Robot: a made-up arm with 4 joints.
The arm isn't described. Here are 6 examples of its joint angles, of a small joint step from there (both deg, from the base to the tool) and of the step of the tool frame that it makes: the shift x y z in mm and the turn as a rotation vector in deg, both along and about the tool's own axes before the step.
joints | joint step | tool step
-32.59 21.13 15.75 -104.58 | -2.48 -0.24 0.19 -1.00 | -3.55 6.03 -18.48 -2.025 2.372 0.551
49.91 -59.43 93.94 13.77 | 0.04 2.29 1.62 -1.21 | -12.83 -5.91 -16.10 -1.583 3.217 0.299
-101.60 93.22 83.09 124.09 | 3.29 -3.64 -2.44 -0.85 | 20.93 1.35 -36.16 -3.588 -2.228 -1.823
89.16 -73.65 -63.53 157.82 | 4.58 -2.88 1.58 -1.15 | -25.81 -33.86 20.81 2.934 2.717 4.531
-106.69 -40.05 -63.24 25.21 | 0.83 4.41 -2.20 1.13 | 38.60 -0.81 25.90 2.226 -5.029 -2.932
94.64 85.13 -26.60 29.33 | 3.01 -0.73 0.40 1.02 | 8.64 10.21 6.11 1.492 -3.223 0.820
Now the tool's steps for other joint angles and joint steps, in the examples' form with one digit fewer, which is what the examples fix.
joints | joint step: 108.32 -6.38 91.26 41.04 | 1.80 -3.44 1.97 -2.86
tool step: 3.0 -9.9 -14.3 -3.16 -0.28 2.15
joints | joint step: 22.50 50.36 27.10 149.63 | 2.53 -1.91 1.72 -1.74
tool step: -10.8 0.2 -1.4 1.99 -0.93 1.30
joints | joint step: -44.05 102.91 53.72 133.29 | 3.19 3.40 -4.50 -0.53
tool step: 1.8 -8.7 -34.8 -8.13 2.27 -2.20
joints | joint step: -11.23 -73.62 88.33 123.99 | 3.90 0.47 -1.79 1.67
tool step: -7.2 20.9 28.9 2.31 0.99 -1.05
